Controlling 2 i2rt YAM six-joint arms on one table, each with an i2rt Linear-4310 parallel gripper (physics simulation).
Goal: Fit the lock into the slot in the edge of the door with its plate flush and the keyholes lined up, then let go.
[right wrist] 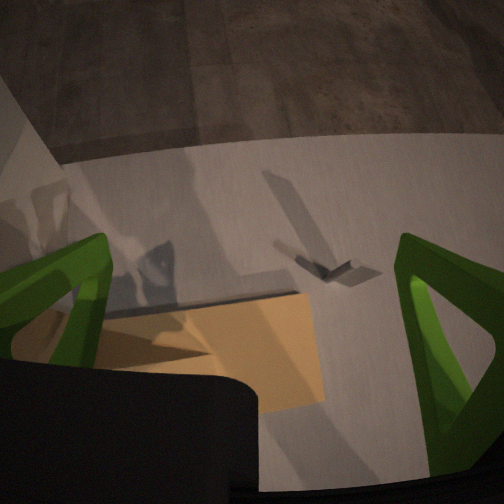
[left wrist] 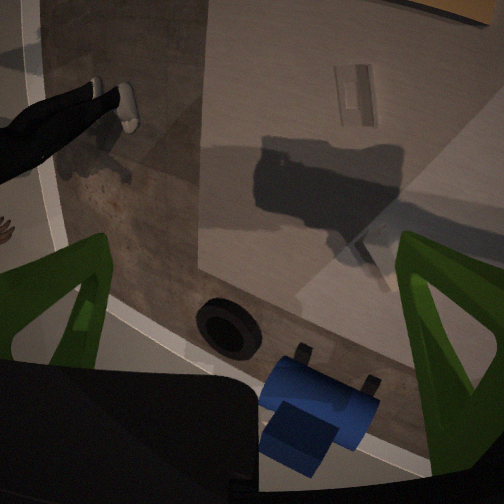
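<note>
The lock (left wrist: 356, 95) is a small grey plate with a body, lying on the grey table top, far from my left gripper (left wrist: 254, 239), whose green fingers are wide open and empty high above the table. A corner of the tan door (left wrist: 460, 7) shows at the top right edge. In the right wrist view the door (right wrist: 215, 345) lies flat on the table below my right gripper (right wrist: 254, 239), which is open and empty. The lock (right wrist: 332, 270) lies a little to the right of the door's dark edge, apart from it. The slot is not visible.
Beyond the table edge, on the brown floor, are a black tyre (left wrist: 229, 328), a blue cylinder with a block (left wrist: 317, 407) and a person's legs (left wrist: 65, 117). A white line (left wrist: 45, 150) runs across the floor.
</note>
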